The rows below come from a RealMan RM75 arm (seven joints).
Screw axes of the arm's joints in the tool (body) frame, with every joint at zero. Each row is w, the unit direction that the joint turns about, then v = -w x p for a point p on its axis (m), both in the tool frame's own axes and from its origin. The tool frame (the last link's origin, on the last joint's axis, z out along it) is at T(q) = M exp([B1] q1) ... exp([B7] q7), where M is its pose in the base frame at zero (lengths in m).
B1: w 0 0 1 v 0 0 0
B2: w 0 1 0 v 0.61 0 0
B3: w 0 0 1 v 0 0 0
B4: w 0 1 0 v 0.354 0 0
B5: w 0 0 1 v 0 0 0
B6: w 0 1 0 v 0.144 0 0
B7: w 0 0 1 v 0 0 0
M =
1 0 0 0
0 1 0 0
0 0 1 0.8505
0 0 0 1
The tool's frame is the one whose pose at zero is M.
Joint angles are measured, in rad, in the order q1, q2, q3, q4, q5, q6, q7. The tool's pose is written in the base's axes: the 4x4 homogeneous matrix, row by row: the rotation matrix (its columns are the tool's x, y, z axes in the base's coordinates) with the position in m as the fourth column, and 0 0 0 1 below. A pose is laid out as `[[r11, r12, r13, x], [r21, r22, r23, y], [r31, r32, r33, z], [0, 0, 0, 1]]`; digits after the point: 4 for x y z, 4 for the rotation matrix.
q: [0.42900, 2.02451, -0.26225, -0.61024, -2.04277, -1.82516, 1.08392]
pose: [[0.7281, -0.4252, -0.5377, 0.3058], [-0.1048, -0.8442, 0.5256, 0.2853], [-0.6774, -0.3264, -0.6592, 0.0624], [0, 0, 0, 1]]
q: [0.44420, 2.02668, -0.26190, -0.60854, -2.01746, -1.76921, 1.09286]
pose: [[0.7279, -0.4488, -0.5184, 0.3053], [-0.1001, -0.8175, 0.5672, 0.2969], [-0.6783, -0.3610, -0.6400, 0.0639], [0, 0, 0, 1]]
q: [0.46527, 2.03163, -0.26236, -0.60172, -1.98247, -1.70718, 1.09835]
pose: [[0.7221, -0.4728, -0.5051, 0.3026], [-0.0884, -0.7871, 0.6104, 0.3108], [-0.6862, -0.3961, -0.6101, 0.0646], [0, 0, 0, 1]]
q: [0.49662, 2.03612, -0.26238, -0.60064, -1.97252, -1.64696, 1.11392]
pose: [[0.7235, -0.4900, -0.4863, 0.2978], [-0.0903, -0.7656, 0.6370, 0.3261], [-0.6844, -0.4170, -0.5981, 0.0642], [0, 0, 0, 1]]
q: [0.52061, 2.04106, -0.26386, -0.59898, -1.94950, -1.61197, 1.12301]
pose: [[0.7157, -0.4994, -0.4882, 0.2914], [-0.0783, -0.7520, 0.6545, 0.3372], [-0.6940, -0.4302, -0.5773, 0.0647], [0, 0, 0, 1]]
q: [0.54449, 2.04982, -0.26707, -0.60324, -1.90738, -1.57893, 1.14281]
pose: [[0.6941, -0.5179, -0.5000, 0.2826], [-0.0607, -0.7342, 0.6762, 0.3489], [-0.7173, -0.4390, -0.5411, 0.0669], [0, 0, 0, 1]]
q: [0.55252, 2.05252, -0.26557, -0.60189, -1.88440, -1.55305, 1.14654]
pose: [[0.6845, -0.5337, -0.4966, 0.2810], [-0.0525, -0.7155, 0.6967, 0.3544], [-0.7272, -0.4508, -0.5177, 0.0688], [0, 0, 0, 1]]
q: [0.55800, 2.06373, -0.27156, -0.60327, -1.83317, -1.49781, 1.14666]
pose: [[0.6676, -0.5670, -0.4825, 0.2802], [-0.0382, -0.6733, 0.7384, 0.3623], [-0.7435, -0.4745, -0.4711, 0.0708], [0, 0, 0, 1]]
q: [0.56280, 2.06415, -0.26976, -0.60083, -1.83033, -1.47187, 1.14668]
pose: [[0.6692, -0.5782, -0.4668, 0.2815], [-0.0424, -0.6569, 0.7528, 0.3658], [-0.7419, -0.4839, -0.4641, 0.0712], [0, 0, 0, 1]]
